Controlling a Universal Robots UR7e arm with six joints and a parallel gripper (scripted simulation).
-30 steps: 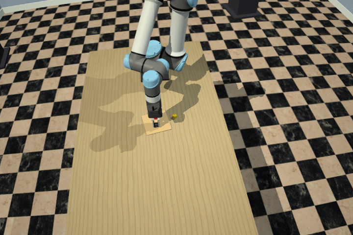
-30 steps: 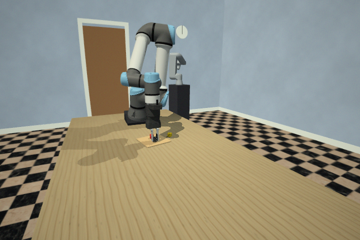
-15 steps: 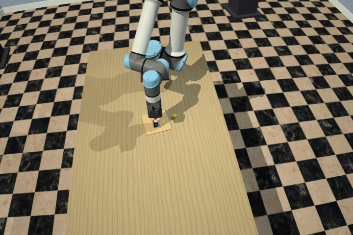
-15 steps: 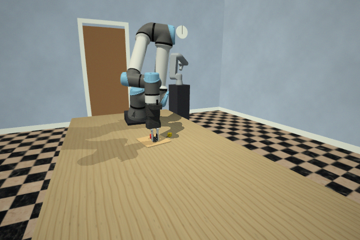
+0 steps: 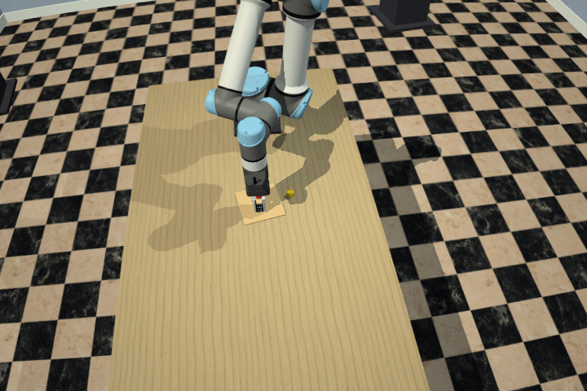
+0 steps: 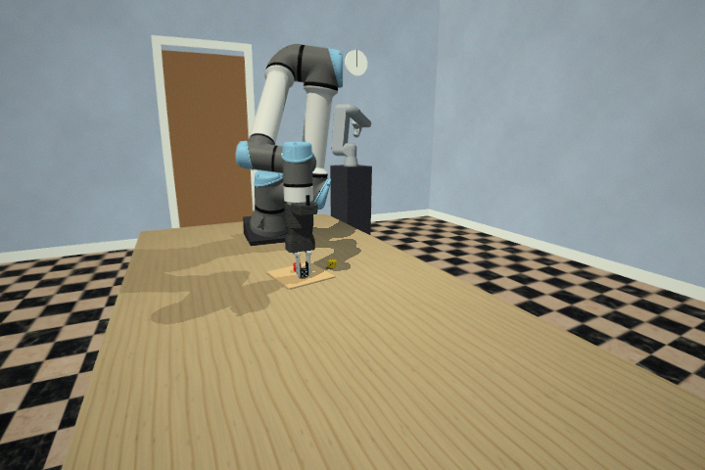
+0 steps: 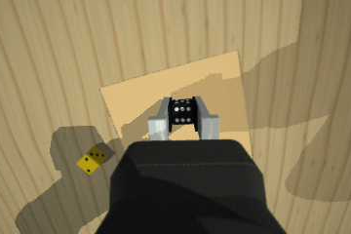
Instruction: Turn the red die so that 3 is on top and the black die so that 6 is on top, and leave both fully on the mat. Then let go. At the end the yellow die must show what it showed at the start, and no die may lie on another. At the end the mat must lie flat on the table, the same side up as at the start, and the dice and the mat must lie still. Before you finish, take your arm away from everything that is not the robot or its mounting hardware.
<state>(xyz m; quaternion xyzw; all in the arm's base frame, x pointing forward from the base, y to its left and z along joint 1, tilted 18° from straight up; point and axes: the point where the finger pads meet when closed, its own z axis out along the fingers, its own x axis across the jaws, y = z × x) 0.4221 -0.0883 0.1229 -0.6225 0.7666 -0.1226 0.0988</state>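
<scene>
My gripper is now 1 cm above the black die. The rest, counted from my hand: red die: 6 cm behind, 2 cm below, 1 cm to the left; yellow die: 12 cm to the left, 4 cm behind, 2 cm below; tan mat: 3 cm below, 3 cm behind, 1 cm to the left.
</scene>
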